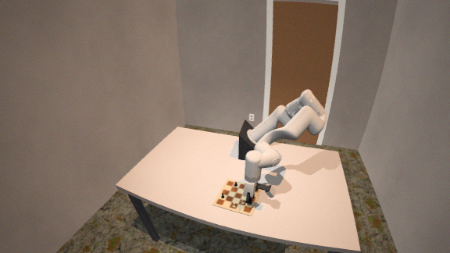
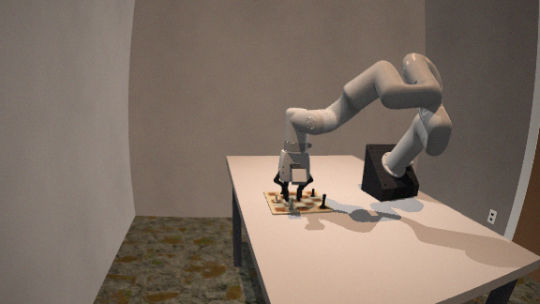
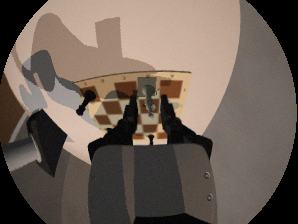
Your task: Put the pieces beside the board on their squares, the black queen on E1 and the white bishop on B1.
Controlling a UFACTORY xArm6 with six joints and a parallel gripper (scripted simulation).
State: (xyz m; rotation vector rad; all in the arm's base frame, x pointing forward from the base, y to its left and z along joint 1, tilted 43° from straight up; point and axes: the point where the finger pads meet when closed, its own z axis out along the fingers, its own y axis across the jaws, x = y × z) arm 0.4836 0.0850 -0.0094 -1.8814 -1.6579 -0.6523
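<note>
Now: the white bishop 30 mm below my hand. From my hand the other things lie so: chessboard (70 mm to the right, 60 mm below, 50 mm behind); then black queen (110 mm behind, 30 mm below, 10 mm to the left).
</note>
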